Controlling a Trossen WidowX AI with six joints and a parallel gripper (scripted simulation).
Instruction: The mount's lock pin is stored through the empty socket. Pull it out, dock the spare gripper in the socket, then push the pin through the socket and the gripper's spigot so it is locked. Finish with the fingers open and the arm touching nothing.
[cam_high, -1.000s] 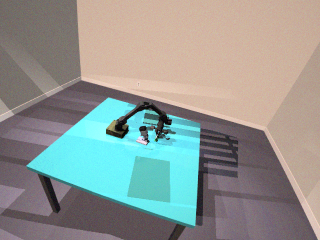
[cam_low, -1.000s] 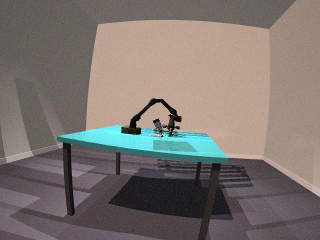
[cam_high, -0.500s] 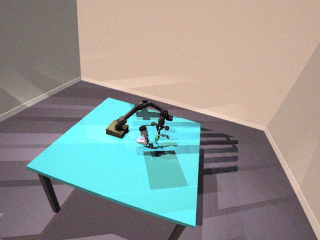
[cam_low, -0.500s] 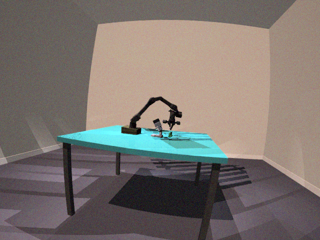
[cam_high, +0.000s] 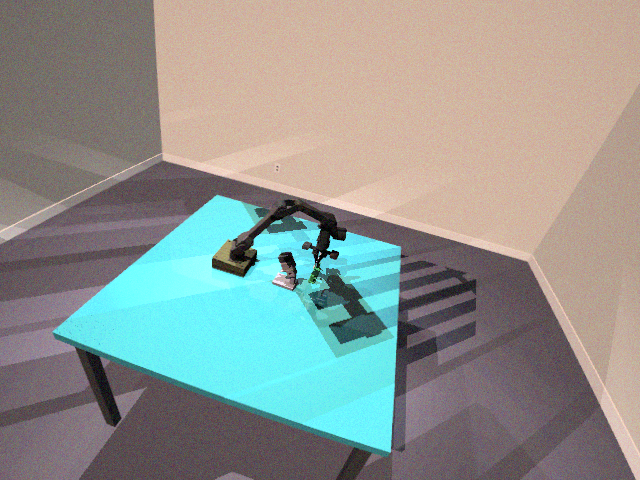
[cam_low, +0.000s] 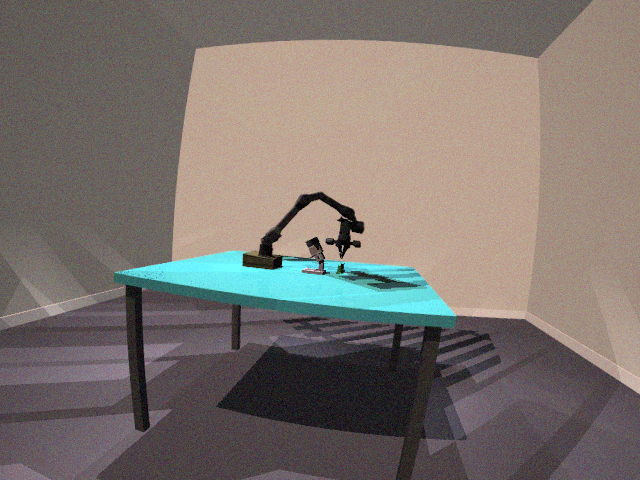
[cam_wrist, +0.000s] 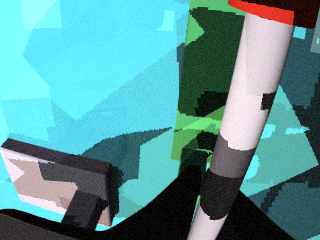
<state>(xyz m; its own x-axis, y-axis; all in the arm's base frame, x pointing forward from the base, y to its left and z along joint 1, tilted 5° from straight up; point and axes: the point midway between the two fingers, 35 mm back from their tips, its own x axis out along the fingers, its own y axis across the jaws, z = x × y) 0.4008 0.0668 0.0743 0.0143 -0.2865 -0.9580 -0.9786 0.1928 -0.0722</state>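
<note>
My gripper tip is 50 mm above the green pad and 10 mm to the right of it. Round my gripper tip: spare gripper (140 mm behind, 90 mm to the right, 50 mm above); mount (130 mm behind, 90 mm to the right, 20 mm below).
</note>
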